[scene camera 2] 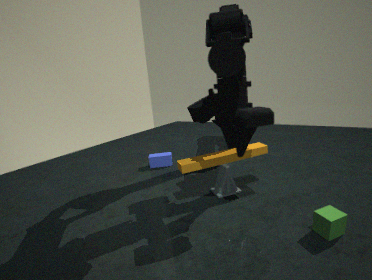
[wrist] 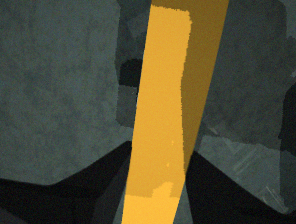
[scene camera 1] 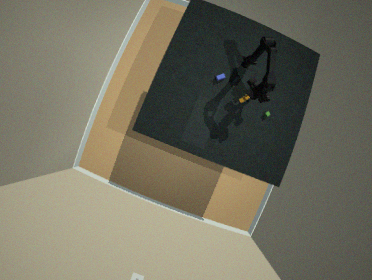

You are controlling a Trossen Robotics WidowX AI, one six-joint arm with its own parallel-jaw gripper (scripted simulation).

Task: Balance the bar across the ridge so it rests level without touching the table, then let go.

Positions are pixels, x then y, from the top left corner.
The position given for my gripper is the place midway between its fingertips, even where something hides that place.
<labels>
My gripper (scene camera 2: pixel 236 154) holds a bar (scene camera 2: pixel 209 160).
</labels>
